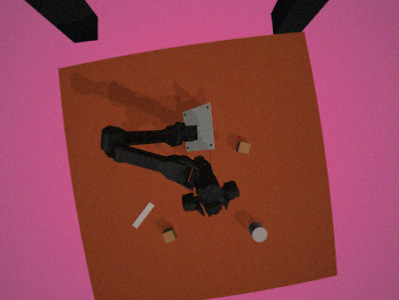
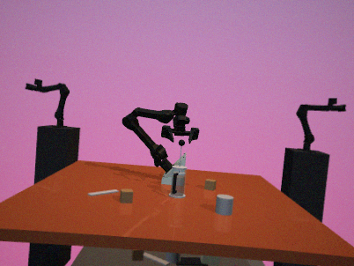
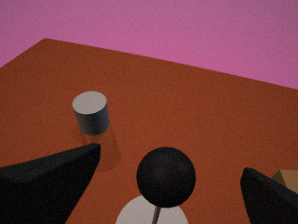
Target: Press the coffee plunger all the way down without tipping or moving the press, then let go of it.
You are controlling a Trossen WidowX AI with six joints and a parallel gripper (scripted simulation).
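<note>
The coffee press lies 140 mm below my gripper tip and 10 mm ahead of it.
</note>
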